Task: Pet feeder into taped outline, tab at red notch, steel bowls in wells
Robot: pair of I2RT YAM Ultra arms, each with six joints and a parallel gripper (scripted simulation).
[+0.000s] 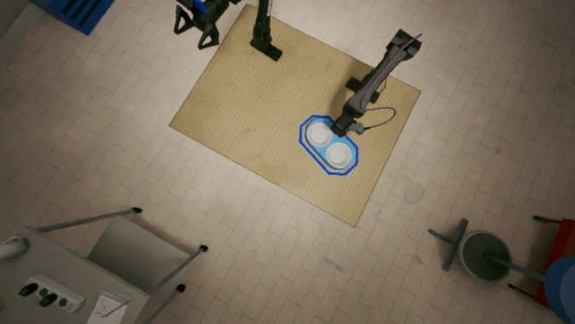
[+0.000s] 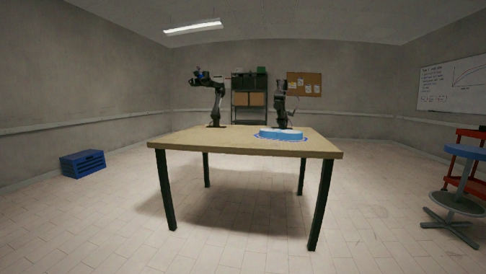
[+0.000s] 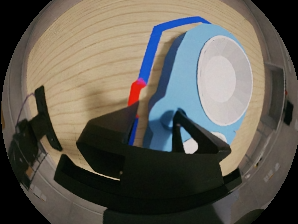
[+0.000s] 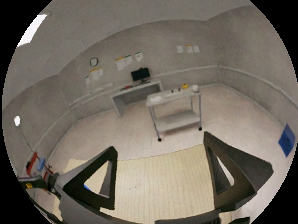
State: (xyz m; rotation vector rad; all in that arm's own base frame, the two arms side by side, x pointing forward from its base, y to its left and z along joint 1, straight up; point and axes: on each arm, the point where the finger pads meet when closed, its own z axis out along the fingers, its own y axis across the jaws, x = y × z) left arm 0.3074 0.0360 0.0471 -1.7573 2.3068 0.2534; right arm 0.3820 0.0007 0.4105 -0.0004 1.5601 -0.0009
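The light blue pet feeder lies 7 cm ahead of my left hand, 3 cm to the right of it and 2 cm below it.
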